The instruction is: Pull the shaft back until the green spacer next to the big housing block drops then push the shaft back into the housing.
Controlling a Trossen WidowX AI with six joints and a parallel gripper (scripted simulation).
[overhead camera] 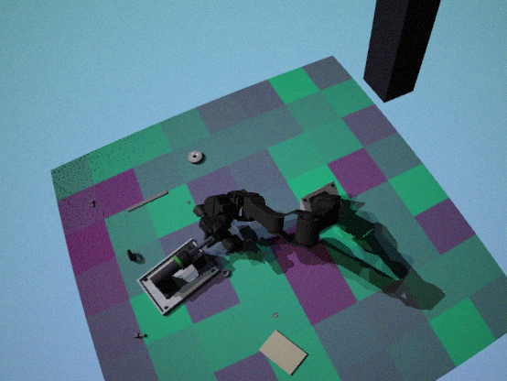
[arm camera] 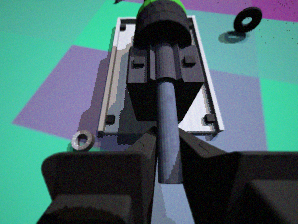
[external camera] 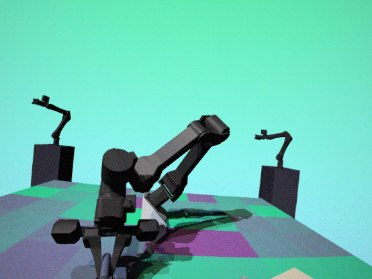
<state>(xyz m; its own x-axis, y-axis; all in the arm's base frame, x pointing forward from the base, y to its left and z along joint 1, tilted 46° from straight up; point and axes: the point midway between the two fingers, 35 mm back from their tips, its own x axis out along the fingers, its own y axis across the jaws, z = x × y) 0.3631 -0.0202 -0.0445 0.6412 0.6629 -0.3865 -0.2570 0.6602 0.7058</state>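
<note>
My gripper tip is 50 mm short of the shaft, 20 mm below it and 10 mm to the right of it. The rest, counted from my gripper tip: thin grey rod 280 mm to the right, 130 mm ahead, 50 mm below; then grey washer 370 mm to the right, 100 mm behind, 50 mm below; then green spacer 100 mm ahead, 30 mm to the left, 20 mm above.
</note>
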